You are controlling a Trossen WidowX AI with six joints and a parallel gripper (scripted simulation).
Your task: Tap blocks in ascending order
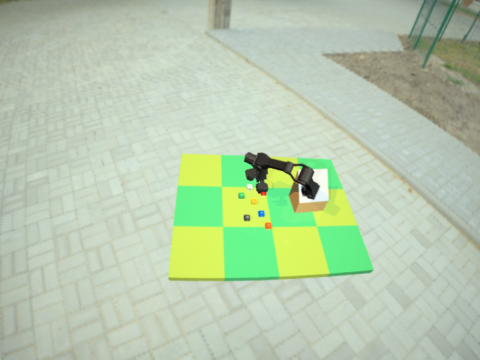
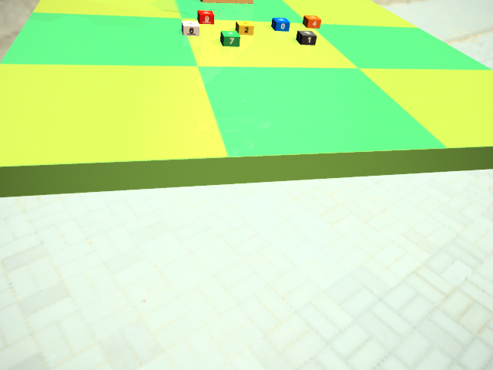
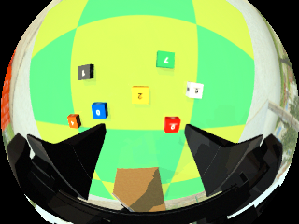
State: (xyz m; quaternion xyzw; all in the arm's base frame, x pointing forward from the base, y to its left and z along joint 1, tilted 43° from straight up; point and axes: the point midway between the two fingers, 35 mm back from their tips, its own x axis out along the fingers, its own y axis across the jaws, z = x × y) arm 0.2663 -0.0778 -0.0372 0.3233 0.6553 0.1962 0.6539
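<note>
Now: the blue block 10 mm behind my gripper tip, 100 mm to the left of it and 110 mm below it. Also, from my gripper tip: red block 70 mm behind, 50 mm to the right, 110 mm below; yellow block 10 mm ahead, 10 mm to the left, 110 mm below; green block 70 mm ahead, 50 mm to the right, 110 mm below.
</note>
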